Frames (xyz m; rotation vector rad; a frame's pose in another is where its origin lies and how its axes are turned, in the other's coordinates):
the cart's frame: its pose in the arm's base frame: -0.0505 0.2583 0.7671 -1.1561 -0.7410 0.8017
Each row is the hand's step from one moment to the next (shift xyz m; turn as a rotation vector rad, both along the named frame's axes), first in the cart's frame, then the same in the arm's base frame.
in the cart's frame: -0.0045 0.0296 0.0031 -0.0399 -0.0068 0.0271
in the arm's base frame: -0.0096 0.0037 -0.0283 -0.0424 -0.0221 0.0094
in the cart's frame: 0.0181 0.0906 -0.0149 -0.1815 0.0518 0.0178
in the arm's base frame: 0.0075 0.0264 -0.0895 -0.1175 -0.1350 -0.0625
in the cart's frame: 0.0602 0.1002 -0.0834 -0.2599 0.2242 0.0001
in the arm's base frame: 0.0854 0.0307 -0.1113 -0.1707 -0.1754 -0.2406
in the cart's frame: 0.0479 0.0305 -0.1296 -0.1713 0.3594 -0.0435
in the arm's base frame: 0.1289 -0.0163 -0.0561 -0.1095 -0.0941 -0.3736
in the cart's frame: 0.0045 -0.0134 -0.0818 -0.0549 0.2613 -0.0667
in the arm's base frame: 0.0731 -0.0388 -0.0063 -0.0140 -0.0263 -0.2736
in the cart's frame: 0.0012 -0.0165 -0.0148 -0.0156 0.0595 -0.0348
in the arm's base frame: 0.0157 -0.0095 0.0125 0.0117 -0.0182 -0.0673
